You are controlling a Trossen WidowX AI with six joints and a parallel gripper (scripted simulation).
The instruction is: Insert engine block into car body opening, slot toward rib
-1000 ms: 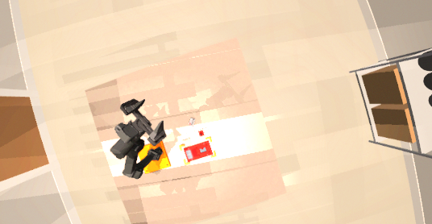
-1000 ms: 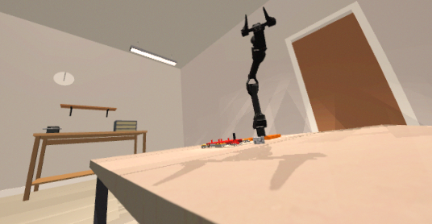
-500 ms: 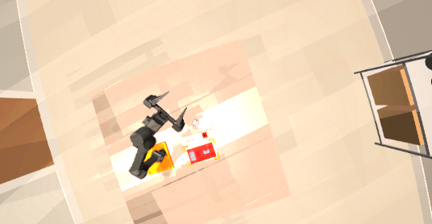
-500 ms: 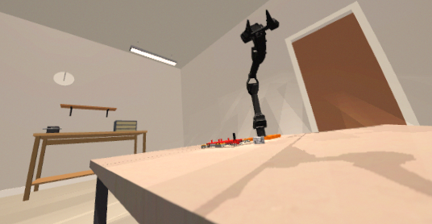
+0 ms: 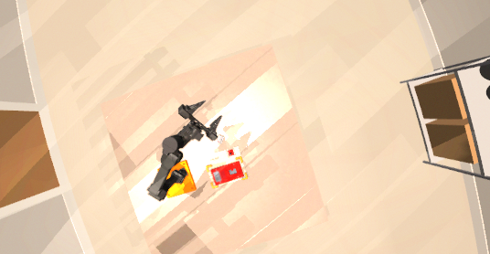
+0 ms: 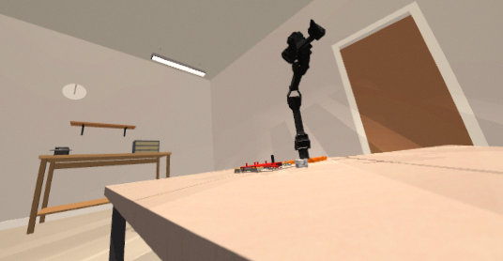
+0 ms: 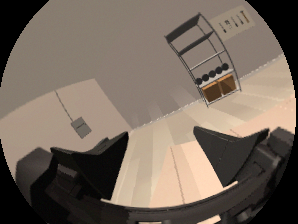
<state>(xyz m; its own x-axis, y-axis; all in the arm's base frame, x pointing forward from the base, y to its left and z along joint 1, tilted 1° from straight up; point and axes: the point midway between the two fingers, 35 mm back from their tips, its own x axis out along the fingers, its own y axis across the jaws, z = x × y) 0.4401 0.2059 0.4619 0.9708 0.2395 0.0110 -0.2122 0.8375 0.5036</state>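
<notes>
Right now the grey engine block is 47 cm below my gripper tip, 14 cm to the right of it and 13 cm behind it.
</notes>
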